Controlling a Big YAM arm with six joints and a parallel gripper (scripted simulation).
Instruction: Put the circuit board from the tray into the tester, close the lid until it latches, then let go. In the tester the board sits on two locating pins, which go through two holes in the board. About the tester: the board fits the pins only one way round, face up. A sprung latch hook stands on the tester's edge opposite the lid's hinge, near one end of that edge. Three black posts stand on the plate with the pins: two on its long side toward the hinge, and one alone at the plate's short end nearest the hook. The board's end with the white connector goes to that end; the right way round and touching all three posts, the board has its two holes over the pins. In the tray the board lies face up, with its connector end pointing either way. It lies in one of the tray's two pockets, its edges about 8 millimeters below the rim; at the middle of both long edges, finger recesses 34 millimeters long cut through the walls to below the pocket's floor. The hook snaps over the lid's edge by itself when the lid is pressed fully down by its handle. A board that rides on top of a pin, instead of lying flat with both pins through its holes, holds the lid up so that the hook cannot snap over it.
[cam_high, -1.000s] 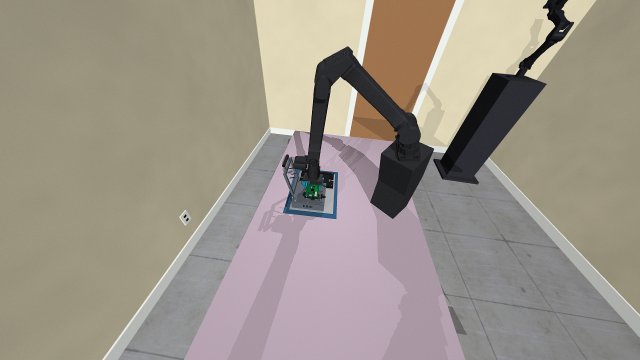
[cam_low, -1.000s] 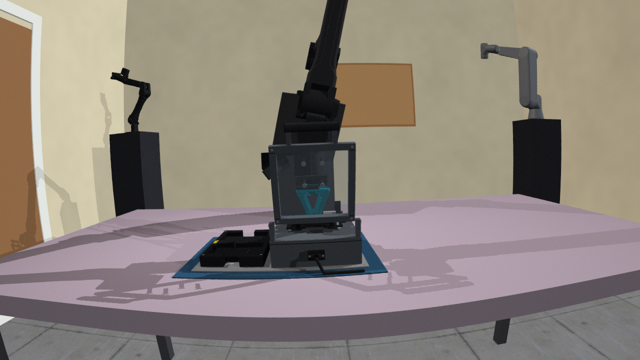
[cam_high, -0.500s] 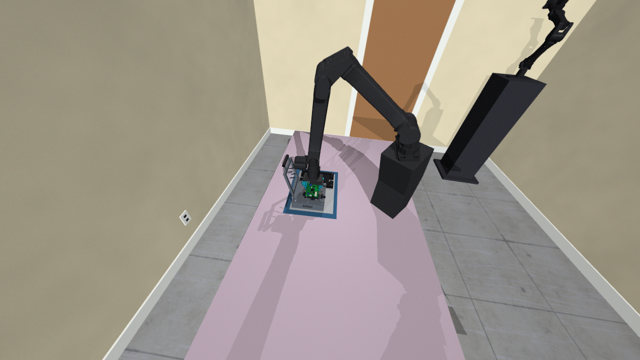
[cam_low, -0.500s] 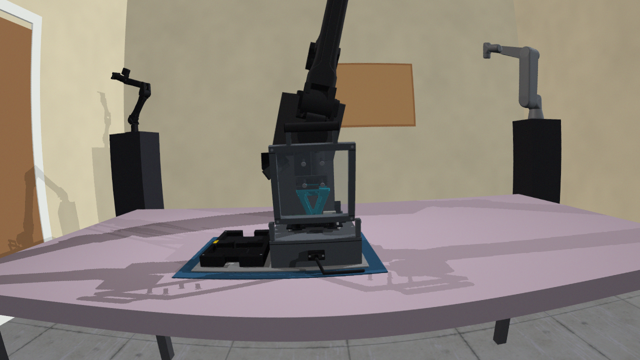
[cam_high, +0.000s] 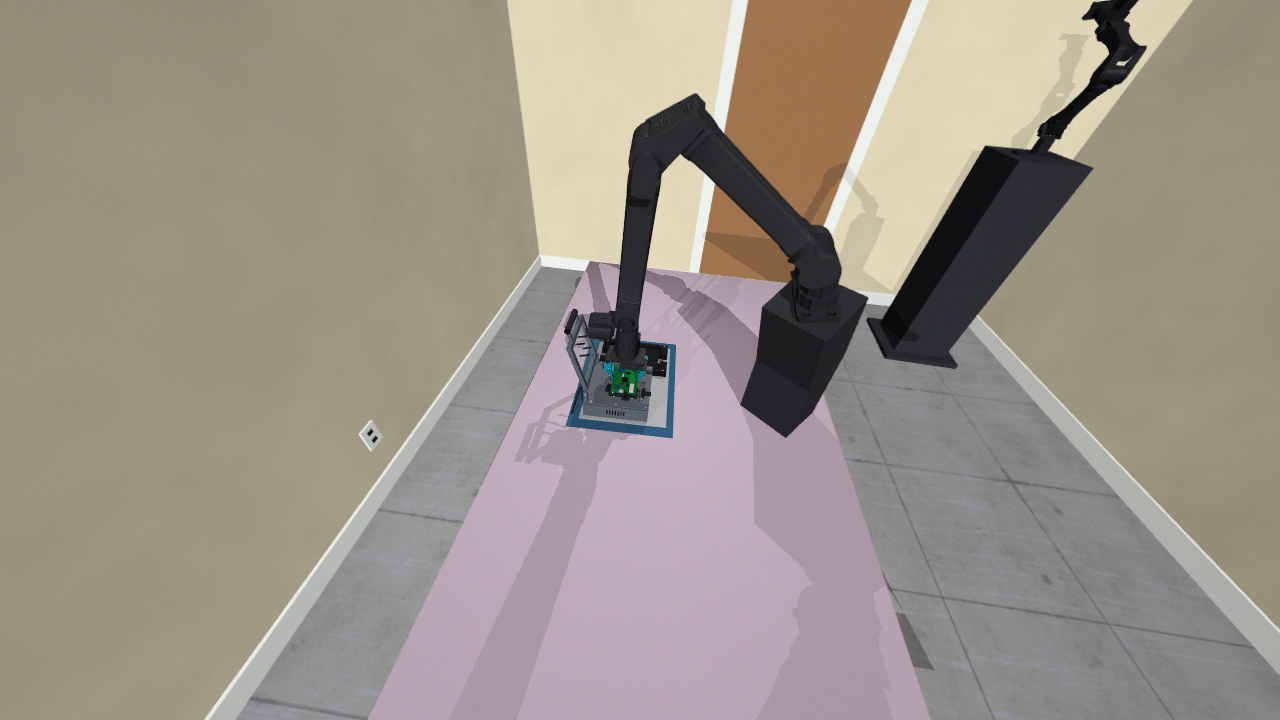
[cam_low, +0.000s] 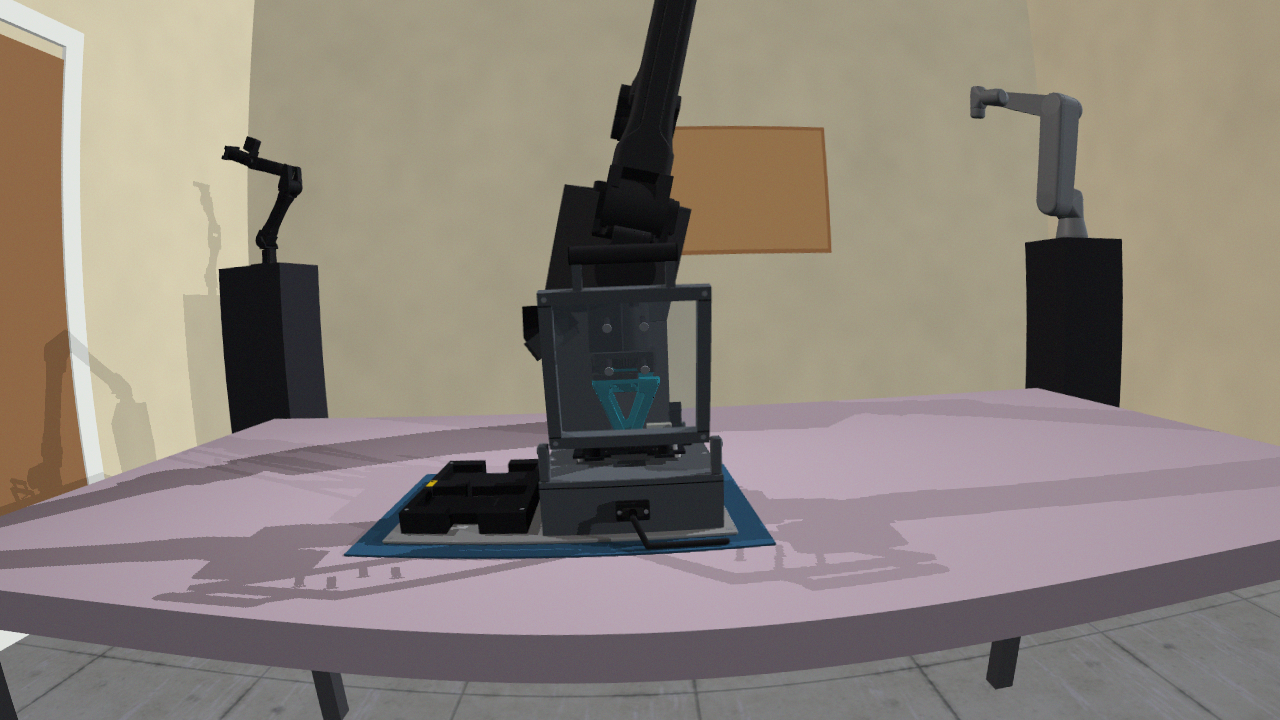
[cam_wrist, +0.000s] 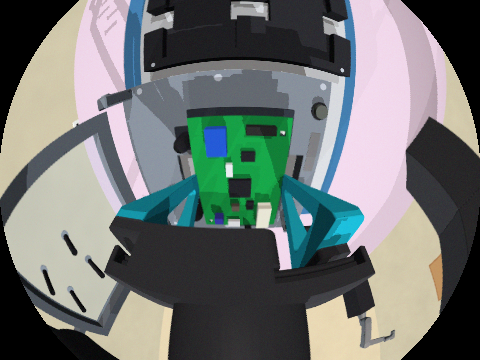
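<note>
The green circuit board is right at my hand. From my hand the other things lie so: pin plate: 10 mm to the left, 10 mm below; lid: 120 mm ahead, 10 mm to the left, 100 mm above.
</note>
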